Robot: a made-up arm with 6 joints.
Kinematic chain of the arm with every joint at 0, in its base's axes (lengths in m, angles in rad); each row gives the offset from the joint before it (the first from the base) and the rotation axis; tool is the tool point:
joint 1: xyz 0 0 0.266 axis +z
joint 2: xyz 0 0 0 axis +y
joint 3: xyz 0 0 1.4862 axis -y
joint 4: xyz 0 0 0 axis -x
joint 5: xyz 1.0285 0 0 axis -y
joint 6: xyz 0 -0.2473 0 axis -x
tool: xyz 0 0 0
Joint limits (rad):
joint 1: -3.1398..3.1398
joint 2: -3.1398..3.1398
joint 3: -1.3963..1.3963
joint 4: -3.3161..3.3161
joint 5: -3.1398..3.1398
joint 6: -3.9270..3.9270
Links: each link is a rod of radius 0.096 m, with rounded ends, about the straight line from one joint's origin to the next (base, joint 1, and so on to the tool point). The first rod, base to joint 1, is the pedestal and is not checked.
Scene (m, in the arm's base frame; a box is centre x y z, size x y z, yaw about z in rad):
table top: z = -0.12
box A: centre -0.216 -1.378 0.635 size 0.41 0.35 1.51 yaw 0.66
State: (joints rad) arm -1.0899 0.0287 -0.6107 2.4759 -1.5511 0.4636
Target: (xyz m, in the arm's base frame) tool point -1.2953 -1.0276 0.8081
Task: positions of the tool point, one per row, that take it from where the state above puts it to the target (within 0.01 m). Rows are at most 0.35 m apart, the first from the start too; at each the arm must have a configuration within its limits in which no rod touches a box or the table.
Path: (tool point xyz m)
1: 0.4025 -0.8436 1.1934
2: 0.1821 -0.8651 1.1266
3: -0.0270 -0.8264 1.0614
4: -0.2079 -0.7347 0.9994
5: -0.4409 -0.8968 1.0050
6: -0.7109 -1.0052 0.9753
7: -1.0017 -1.0503 0.9095
8: -1.2953 -1.0276 0.8081

